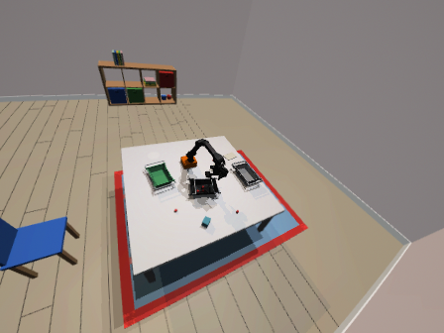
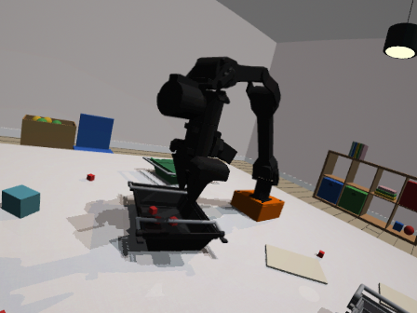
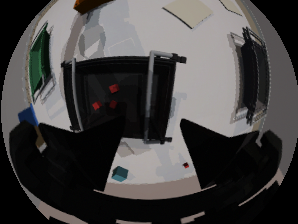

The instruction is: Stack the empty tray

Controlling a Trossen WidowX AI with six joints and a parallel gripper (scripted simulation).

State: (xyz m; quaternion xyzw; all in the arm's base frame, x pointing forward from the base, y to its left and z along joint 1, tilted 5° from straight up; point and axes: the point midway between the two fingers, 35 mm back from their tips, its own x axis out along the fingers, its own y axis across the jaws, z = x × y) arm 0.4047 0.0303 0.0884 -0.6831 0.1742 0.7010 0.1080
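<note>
Right now the green tray is 350 mm behind my gripper tip, 380 mm to the right of it and 80 mm below it. The rest, counted from my gripper tip: teal cube (270 mm ahead, 240 mm to the right, 100 mm below).
</note>
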